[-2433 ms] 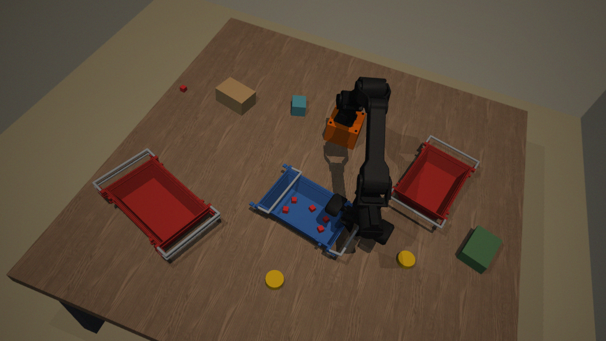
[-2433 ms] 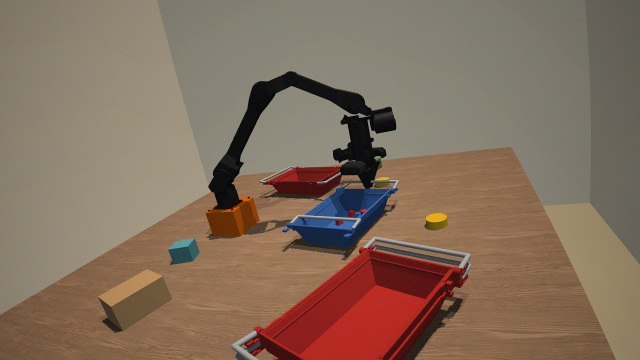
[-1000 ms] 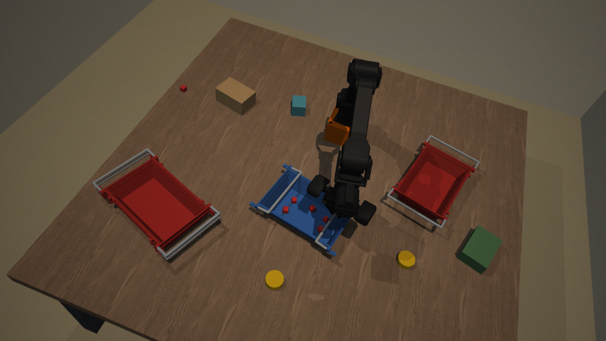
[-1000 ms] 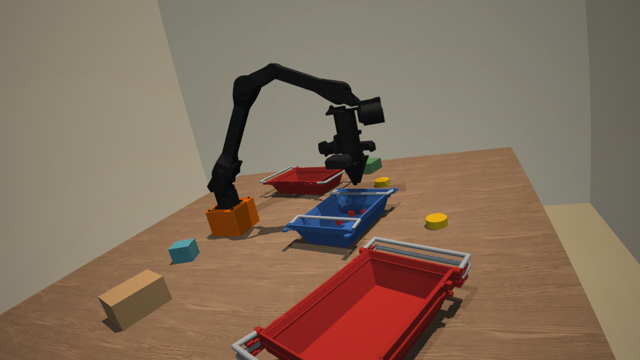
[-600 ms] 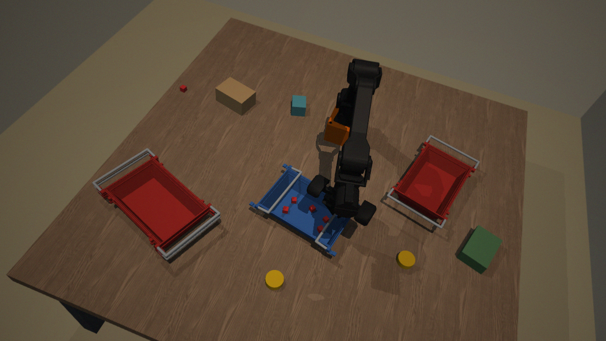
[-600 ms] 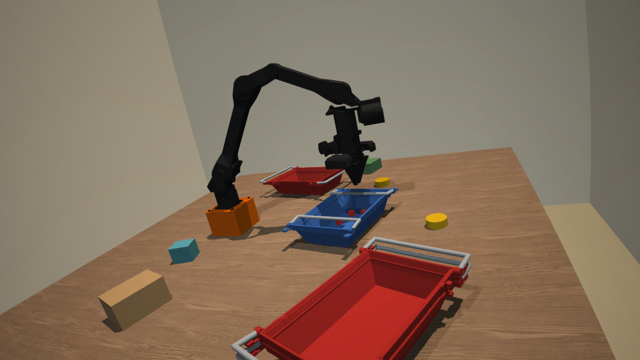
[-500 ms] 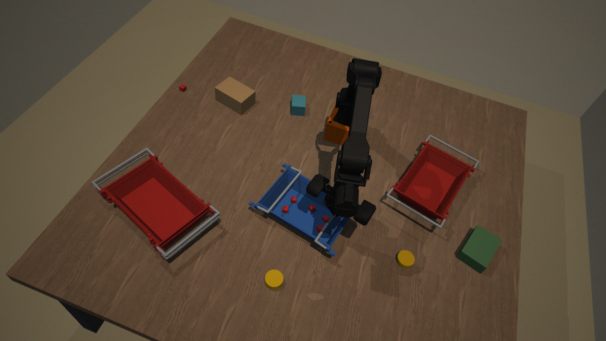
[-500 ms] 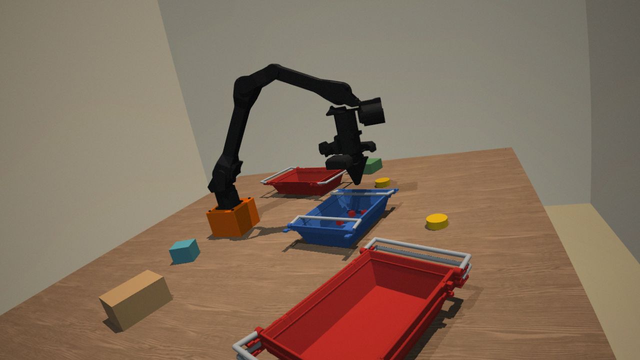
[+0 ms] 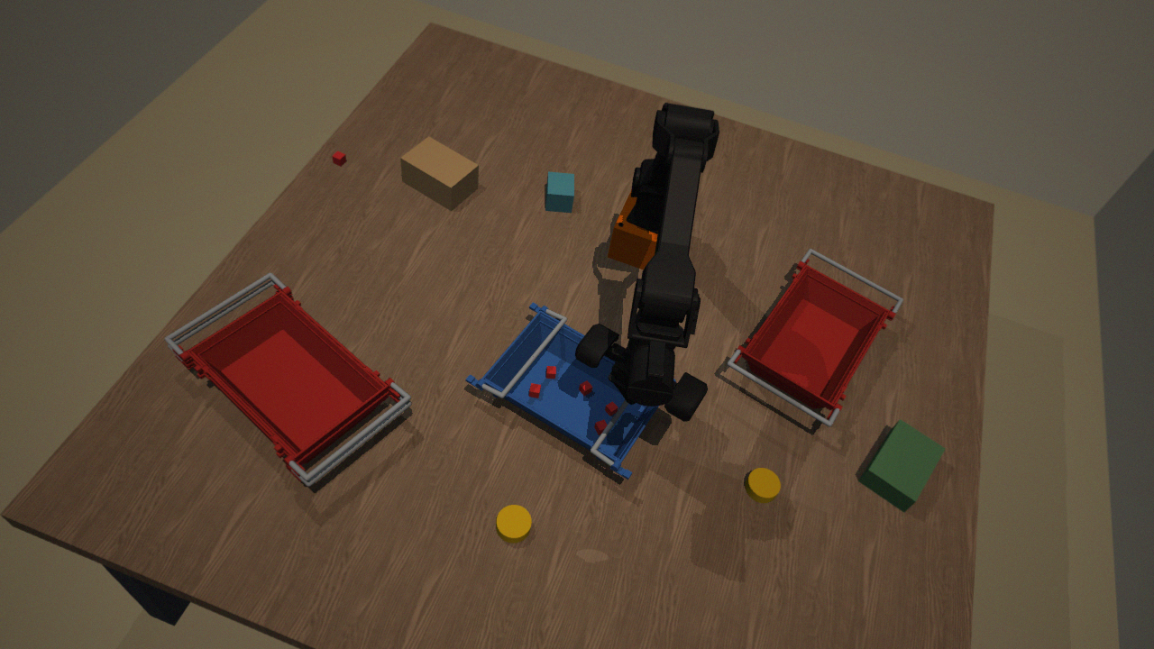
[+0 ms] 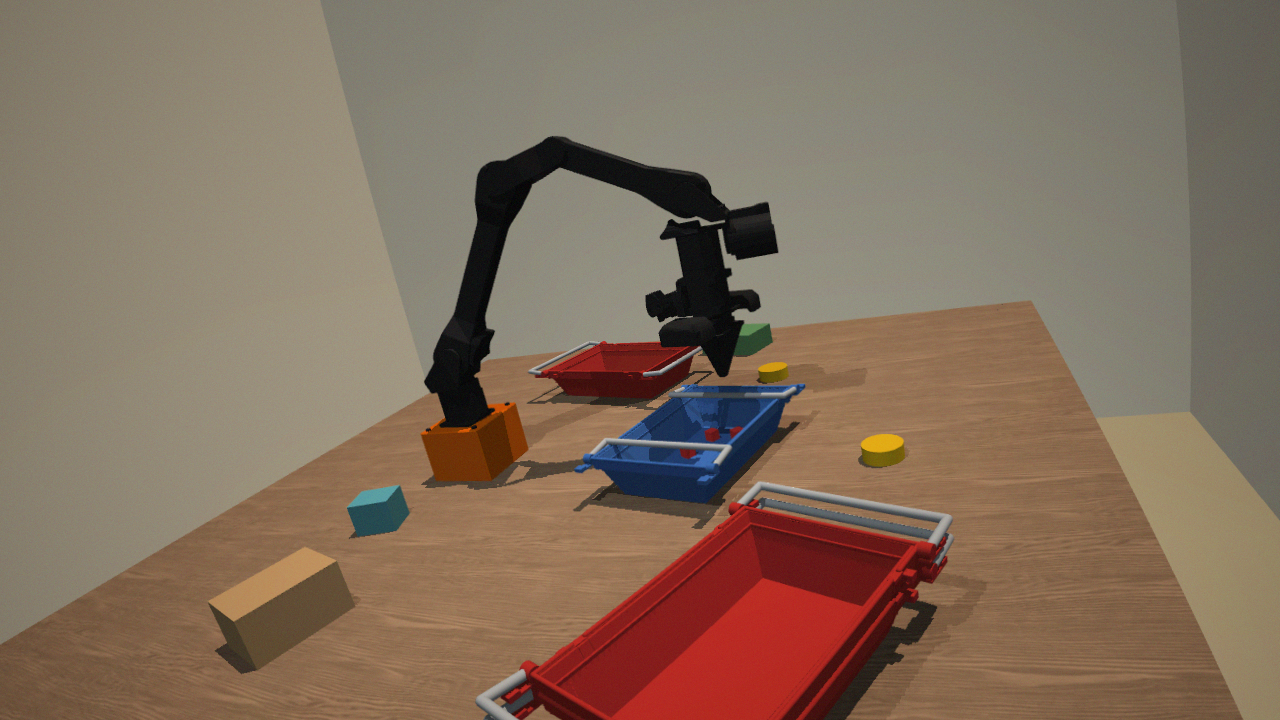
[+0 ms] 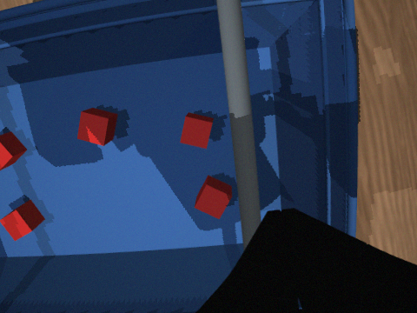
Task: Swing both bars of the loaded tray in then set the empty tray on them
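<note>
My gripper tip is now 300 mm past the red tray, 230 mm to the right of it and 40 mm above it. Also, from my gripper tip: teal cube: 410 mm behind, 310 mm to the right, 60 mm below; then green box: 150 mm behind, 420 mm to the left, 70 mm below; then tan box: 320 mm behind, 520 mm to the right, 60 mm below.
</note>
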